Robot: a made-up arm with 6 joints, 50 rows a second.
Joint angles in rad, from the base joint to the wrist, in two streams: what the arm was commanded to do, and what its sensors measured. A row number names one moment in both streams.
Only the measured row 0 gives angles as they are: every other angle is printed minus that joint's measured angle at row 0.
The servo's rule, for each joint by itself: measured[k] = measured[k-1] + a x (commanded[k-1-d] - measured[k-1]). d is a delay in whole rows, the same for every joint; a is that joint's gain. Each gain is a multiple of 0.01, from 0.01 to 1. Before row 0 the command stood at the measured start. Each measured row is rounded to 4 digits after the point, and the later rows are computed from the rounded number. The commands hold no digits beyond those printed.
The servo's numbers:
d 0
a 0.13 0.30 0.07 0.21 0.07 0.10
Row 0, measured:
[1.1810 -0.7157 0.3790 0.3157 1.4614 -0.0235]
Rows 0 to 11, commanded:
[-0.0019 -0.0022 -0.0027 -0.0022 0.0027 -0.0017]
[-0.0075 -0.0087 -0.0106 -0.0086 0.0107 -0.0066]
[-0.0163 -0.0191 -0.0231 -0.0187 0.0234 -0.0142]
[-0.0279 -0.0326 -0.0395 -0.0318 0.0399 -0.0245]
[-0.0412 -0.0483 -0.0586 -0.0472 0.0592 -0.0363]
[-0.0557 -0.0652 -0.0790 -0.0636 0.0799 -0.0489]
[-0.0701 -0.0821 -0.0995 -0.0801 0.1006 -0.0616]
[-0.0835 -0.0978 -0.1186 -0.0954 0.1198 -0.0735]
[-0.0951 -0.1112 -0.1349 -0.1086 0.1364 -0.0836]
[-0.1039 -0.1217 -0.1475 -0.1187 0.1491 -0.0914]
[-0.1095 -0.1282 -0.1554 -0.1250 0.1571 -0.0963]
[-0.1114 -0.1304 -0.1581 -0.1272 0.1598 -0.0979]
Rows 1 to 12, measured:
[-0.0002 -0.0007 -0.0002 -0.0005 0.0002 -0.0002]
[-0.0011 -0.0031 -0.0009 -0.0022 0.0009 -0.0008]
[-0.0031 -0.0079 -0.0025 -0.0057 0.0025 -0.0021]
[-0.0063 -0.0153 -0.0051 -0.0112 0.0051 -0.0043]
[-0.0108 -0.0252 -0.0088 -0.0188 0.0089 -0.0075]
[-0.0166 -0.0372 -0.0137 -0.0282 0.0139 -0.0116]
[-0.0236 -0.0507 -0.0197 -0.0391 0.0200 -0.0166]
[-0.0314 -0.0648 -0.0266 -0.0509 0.0270 -0.0223]
[-0.0397 -0.0787 -0.0342 -0.0630 0.0347 -0.0284]
[-0.0480 -0.0916 -0.0421 -0.0747 0.0427 -0.0347]
[-0.0560 -0.1026 -0.0500 -0.0853 0.0507 -0.0409]
[-0.0632 -0.1109 -0.0576 -0.0941 0.0583 -0.0466]

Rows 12 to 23, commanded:
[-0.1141 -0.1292 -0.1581 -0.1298 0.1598 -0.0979]
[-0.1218 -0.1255 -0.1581 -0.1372 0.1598 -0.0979]
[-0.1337 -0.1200 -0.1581 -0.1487 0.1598 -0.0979]
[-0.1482 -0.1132 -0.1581 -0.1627 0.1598 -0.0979]
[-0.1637 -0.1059 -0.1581 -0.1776 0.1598 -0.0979]
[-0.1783 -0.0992 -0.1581 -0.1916 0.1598 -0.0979]
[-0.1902 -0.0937 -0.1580 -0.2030 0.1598 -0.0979]
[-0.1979 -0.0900 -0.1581 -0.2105 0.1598 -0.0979]
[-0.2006 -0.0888 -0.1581 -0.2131 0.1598 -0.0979]
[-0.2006 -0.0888 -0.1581 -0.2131 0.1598 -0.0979]
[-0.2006 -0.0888 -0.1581 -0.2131 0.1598 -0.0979]
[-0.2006 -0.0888 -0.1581 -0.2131 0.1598 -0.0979]
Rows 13 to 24, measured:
[-0.0698 -0.1164 -0.0646 -0.1016 0.0654 -0.0517]
[-0.0766 -0.1191 -0.0711 -0.1091 0.0720 -0.0563]
[-0.0840 -0.1194 -0.0772 -0.1174 0.0781 -0.0605]
[-0.0923 -0.1175 -0.0829 -0.1269 0.0838 -0.0642]
[-0.1016 -0.1140 -0.0882 -0.1375 0.0891 -0.0676]
[-0.1116 -0.1096 -0.0931 -0.1489 0.0940 -0.0706]
[-0.1218 -0.1048 -0.0976 -0.1603 0.0986 -0.0733]
[-0.1317 -0.1004 -0.1018 -0.1708 0.1029 -0.0758]
[-0.1407 -0.0969 -0.1057 -0.1797 0.1069 -0.0780]
[-0.1485 -0.0945 -0.1094 -0.1867 0.1106 -0.0800]
[-0.1553 -0.0928 -0.1128 -0.1922 0.1140 -0.0818]
[-0.1612 -0.0916 -0.1160 -0.1966 0.1172 -0.0834]

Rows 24 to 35, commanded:
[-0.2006 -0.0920 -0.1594 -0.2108 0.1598 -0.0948]
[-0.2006 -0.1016 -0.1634 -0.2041 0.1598 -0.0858]
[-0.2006 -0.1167 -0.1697 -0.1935 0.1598 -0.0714]
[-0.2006 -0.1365 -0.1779 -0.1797 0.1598 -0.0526]
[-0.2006 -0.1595 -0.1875 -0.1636 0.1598 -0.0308]
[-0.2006 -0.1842 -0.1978 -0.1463 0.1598 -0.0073]
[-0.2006 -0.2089 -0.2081 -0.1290 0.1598 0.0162]
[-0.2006 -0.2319 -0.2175 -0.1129 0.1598 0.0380]
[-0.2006 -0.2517 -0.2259 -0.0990 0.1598 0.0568]
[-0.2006 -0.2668 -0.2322 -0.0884 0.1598 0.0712]
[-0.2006 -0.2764 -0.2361 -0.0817 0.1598 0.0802]
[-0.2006 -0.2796 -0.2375 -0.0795 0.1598 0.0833]
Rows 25 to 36, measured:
[-0.1663 -0.0917 -0.1190 -0.1996 0.1202 -0.0845]
[-0.1708 -0.0947 -0.1221 -0.2005 0.1230 -0.0846]
[-0.1747 -0.1013 -0.1254 -0.1990 0.1256 -0.0833]
[-0.1781 -0.1119 -0.1291 -0.1949 0.1280 -0.0802]
[-0.1810 -0.1262 -0.1332 -0.1883 0.1302 -0.0753]
[-0.1835 -0.1436 -0.1377 -0.1795 0.1323 -0.0685]
[-0.1857 -0.1632 -0.1426 -0.1689 0.1342 -0.0600]
[-0.1876 -0.1838 -0.1478 -0.1571 0.1360 -0.0502]
[-0.1893 -0.2042 -0.1533 -0.1449 0.1377 -0.0395]
[-0.1908 -0.2230 -0.1588 -0.1330 0.1392 -0.0284]
[-0.1921 -0.2390 -0.1642 -0.1222 0.1406 -0.0175]
[-0.1932 -0.2512 -0.1693 -0.1132 0.1419 -0.0074]

